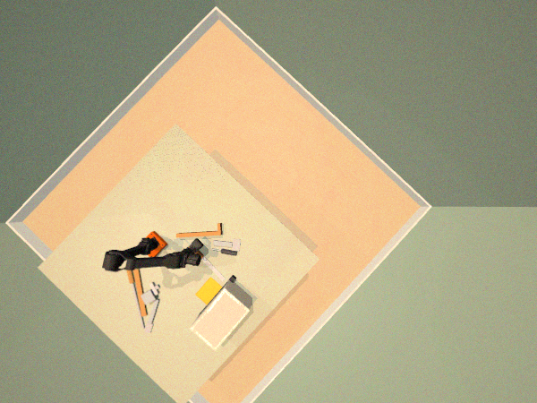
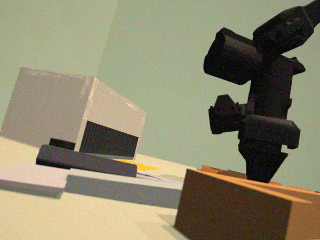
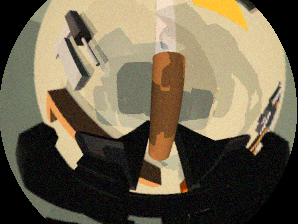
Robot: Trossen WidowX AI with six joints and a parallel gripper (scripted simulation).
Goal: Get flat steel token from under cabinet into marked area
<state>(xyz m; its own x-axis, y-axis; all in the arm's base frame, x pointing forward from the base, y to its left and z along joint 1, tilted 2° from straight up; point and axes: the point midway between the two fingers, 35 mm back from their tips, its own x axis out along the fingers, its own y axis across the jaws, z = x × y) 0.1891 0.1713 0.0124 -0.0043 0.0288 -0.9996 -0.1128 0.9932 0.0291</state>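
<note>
Now: the dark screwdriver 12 cm ahead of my gripper tip and 14 cm to the left of it. The rest, counted from my gripper tip: token (41 cm ahead, 3 cm to the right); orange stick (44 cm to the right).
</note>
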